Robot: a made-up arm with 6 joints.
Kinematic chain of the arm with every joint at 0, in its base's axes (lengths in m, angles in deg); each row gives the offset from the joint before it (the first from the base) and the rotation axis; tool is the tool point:
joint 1: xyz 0 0 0.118 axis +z
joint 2: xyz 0 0 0 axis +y
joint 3: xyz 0 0 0.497 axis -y
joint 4: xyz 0 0 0 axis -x
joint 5: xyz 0.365 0 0 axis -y
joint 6: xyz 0 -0.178 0 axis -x
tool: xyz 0 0 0
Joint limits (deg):
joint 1: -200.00..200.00
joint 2: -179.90..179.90
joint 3: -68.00..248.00
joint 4: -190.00..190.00
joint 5: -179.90..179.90
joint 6: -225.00..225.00
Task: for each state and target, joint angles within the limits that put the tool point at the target. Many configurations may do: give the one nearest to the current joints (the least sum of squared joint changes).
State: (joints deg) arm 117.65 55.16 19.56 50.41 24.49 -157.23
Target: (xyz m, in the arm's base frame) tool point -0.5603 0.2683 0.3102
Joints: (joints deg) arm 165.17 35.07 -18.69 49.37 24.49 -157.23
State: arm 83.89 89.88 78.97 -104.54 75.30 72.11
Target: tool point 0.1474 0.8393 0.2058
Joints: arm 77.16 67.74 78.66 -103.90 75.30 72.11
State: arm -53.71 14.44 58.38 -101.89 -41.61 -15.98
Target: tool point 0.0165 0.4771 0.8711
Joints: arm -82.72 -38.64 98.90 -115.56 -41.61 -15.98
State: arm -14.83 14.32 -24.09 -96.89 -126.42 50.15
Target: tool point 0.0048 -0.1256 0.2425
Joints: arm -45.56 -6.01 -51.36 -61.65 -126.42 50.15
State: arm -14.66 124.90 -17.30 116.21 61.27 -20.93
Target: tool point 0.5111 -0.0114 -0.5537
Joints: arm -8.04 124.63 24.21 109.78 61.27 -20.93
